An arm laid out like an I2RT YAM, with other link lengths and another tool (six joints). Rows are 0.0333 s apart.
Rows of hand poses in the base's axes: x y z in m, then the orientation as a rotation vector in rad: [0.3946, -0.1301, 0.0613, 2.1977, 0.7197, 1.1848]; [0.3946, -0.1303, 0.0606, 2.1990, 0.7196, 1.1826]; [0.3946, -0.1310, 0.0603, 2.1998, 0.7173, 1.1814]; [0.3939, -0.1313, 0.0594, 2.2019, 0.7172, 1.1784]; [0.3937, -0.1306, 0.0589, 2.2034, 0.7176, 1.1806]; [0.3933, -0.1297, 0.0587, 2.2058, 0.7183, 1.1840]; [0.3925, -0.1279, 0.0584, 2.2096, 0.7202, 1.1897]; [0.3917, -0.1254, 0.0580, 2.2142, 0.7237, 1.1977]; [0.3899, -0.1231, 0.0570, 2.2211, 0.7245, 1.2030]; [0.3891, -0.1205, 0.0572, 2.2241, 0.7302, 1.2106]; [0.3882, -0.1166, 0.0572, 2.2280, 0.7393, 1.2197]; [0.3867, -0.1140, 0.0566, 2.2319, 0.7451, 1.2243]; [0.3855, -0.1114, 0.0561, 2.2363, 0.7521, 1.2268]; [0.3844, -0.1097, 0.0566, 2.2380, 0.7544, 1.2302]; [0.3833, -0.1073, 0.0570, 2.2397, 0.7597, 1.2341]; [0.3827, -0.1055, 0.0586, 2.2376, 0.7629, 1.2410]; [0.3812, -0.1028, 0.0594, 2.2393, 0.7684, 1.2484]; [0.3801, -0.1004, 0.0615, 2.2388, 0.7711, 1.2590]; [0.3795, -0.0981, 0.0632, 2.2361, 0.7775, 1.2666]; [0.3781, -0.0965, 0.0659, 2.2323, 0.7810, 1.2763]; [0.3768, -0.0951, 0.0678, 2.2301, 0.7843, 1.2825]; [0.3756, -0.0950, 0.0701, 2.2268, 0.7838, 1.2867]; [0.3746, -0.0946, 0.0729, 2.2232, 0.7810, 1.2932]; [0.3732, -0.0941, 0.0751, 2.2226, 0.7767, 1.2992]
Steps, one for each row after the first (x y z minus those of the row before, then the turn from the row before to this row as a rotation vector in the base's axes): [0.0000, -0.0002, -0.0007, -0.0001, 0.0017, -0.0007]; [0.0000, -0.0007, -0.0003, 0.0003, 0.0004, -0.0020]; [-0.0007, -0.0003, -0.0009, 0.0001, 0.0026, -0.0009]; [-0.0002, 0.0007, -0.0005, 0.0022, -0.0002, 0.0012]; [-0.0004, 0.0009, -0.0002, 0.0035, -0.0003, 0.0020]; [-0.0008, 0.0018, -0.0003, 0.0056, -0.0004, 0.0038]; [-0.0008, 0.0025, -0.0004, 0.0071, -0.0008, 0.0059]; [-0.0018, 0.0023, -0.0010, 0.0079, 0.0011, 0.0033]; [-0.0008, 0.0026, 0.0002, 0.0054, -0.0008, 0.0071]; [-0.0009, 0.0039, 0.0000, 0.0064, -0.0002, 0.0101]; [-0.0015, 0.0026, -0.0006, 0.0046, 0.0012, 0.0062]; [-0.0012, 0.0026, -0.0005, 0.0037, 0.0028, 0.0063]; [-0.0011, 0.0017, 0.0005, 0.0028, -0.0002, 0.0030]; [-0.0011, 0.0024, 0.0004, 0.0026, 0.0003, 0.0053]; [-0.0006, 0.0018, 0.0016, 0.0016, -0.0037, 0.0044]; [-0.0015, 0.0027, 0.0008, 0.0045, -0.0014, 0.0067]; [-0.0011, 0.0024, 0.0021, 0.0049, -0.0047, 0.0055]; [-0.0006, 0.0023, 0.0017, 0.0012, -0.0036, 0.0068]; [-0.0014, 0.0016, 0.0027, 0.0019, -0.0058, 0.0054]; [-0.0013, 0.0014, 0.0019, 0.0013, -0.0033, 0.0042]; [-0.0012, 0.0001, 0.0023, -0.0001, -0.0039, 0.0007]; [-0.0010, 0.0004, 0.0028, 0.0012, -0.0056, -0.0001]; [-0.0014, 0.0005, 0.0022, 0.0034, -0.0041, -0.0009]
